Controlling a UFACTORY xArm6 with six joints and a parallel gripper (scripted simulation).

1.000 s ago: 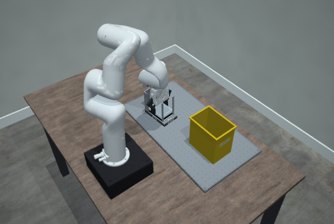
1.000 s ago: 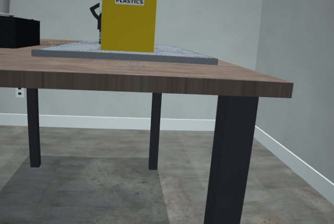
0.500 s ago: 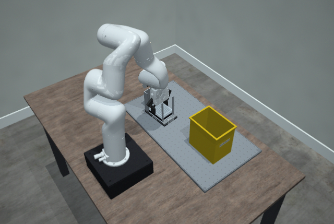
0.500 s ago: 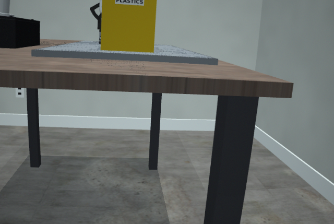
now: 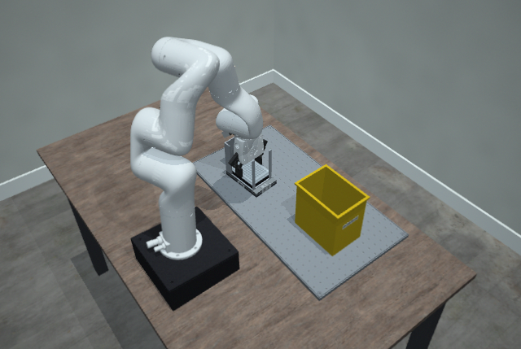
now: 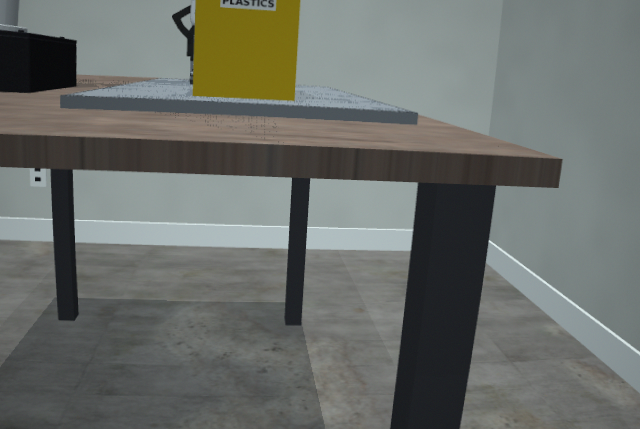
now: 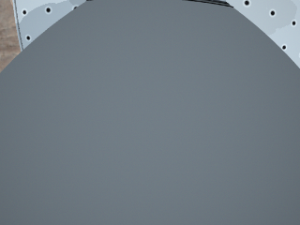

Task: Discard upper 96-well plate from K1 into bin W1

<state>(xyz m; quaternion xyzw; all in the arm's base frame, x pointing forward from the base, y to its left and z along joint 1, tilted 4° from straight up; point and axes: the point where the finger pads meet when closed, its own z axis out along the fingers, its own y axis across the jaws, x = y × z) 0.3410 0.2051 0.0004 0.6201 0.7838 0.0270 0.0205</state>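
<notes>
Now: hand 20 mm above the black plate. Also, from my hand: white 96-well plate: 10 mm below; then yellow plastics bin W1: 100 mm ahead, 330 mm to the right, 40 mm above.
</notes>
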